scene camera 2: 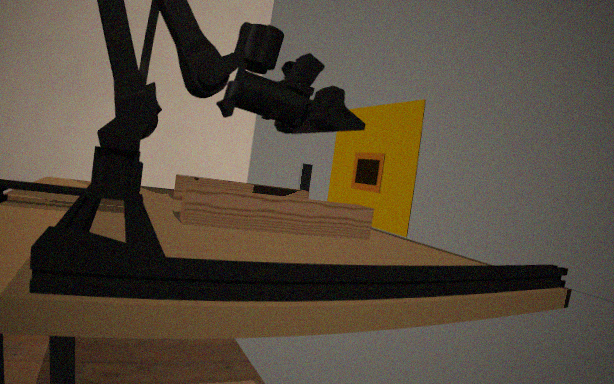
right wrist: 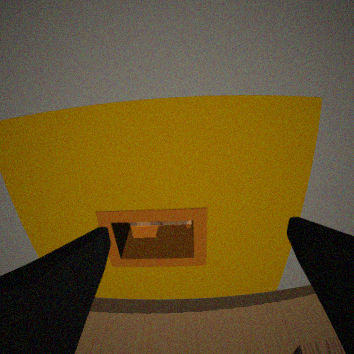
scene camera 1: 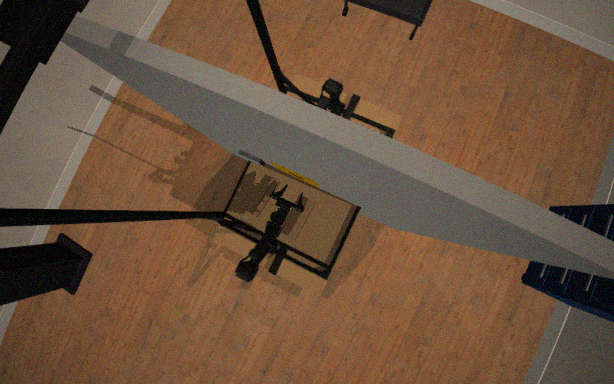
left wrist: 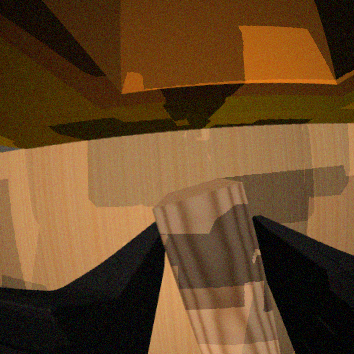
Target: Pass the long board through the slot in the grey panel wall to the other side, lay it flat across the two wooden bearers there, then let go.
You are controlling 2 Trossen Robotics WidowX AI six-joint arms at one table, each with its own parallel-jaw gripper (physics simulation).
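The long board (left wrist: 220, 260) lies between the fingers of my left gripper (left wrist: 208, 227), which is shut on it near its end, low over the table. The board slants slightly, its end towards the slot. The slot's orange frame (scene camera 2: 370, 156) (left wrist: 287, 55) (right wrist: 201, 237) is set in a yellow panel (scene camera 2: 412, 150) (right wrist: 250, 165) on the grey panel wall (scene camera 1: 300, 130) (scene camera 2: 500, 125) (right wrist: 175, 50). My right gripper (scene camera 1: 294, 190) (right wrist: 199, 232) is open and empty, above and facing the wall. Two wooden bearers, the near one (scene camera 2: 275, 215) and the far one (scene camera 2: 225, 185), stand below it.
A small dark upright block (scene camera 2: 306, 176) shows behind the bearers. A black rail (scene camera 2: 350, 280) runs along the edge of the right arm's table (scene camera 2: 300, 317). The wall hides part of the left arm's table in scene camera 1. A blue rack (scene camera 1: 565, 286) stands at the right.
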